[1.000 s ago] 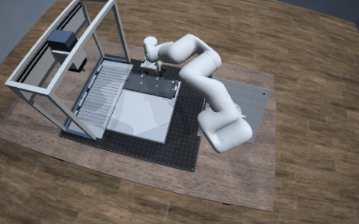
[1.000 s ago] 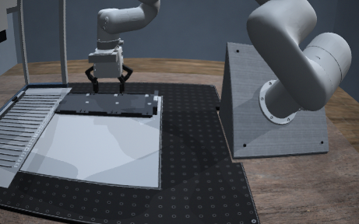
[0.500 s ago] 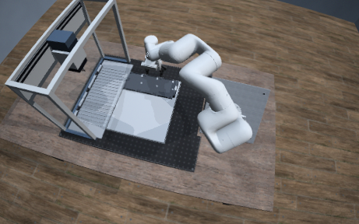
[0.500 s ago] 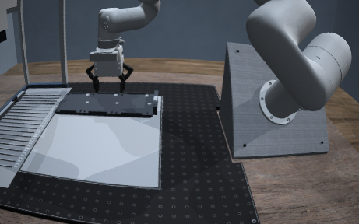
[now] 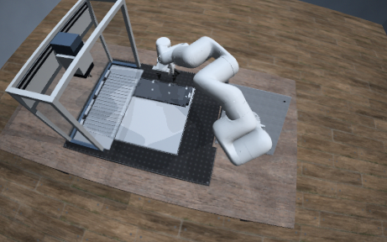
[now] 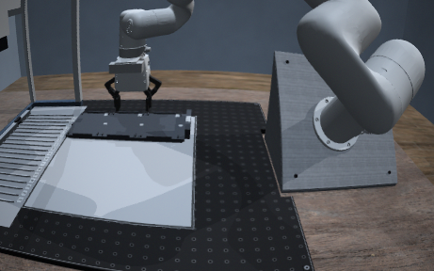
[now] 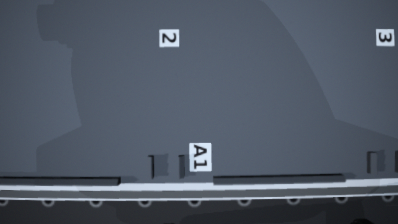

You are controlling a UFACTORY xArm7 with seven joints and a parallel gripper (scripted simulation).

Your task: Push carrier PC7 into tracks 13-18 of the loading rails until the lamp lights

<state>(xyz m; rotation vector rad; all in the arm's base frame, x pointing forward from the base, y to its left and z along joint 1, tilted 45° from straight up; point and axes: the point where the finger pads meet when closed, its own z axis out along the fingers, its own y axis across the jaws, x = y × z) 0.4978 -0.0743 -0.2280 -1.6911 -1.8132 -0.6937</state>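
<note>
My hand is 10 cm to the right of the carrier PC7 and 1 cm past it. From my hand the other things lie so: pale grey sheet: 24 cm to the left, 2 cm behind, 1 cm below.
</note>
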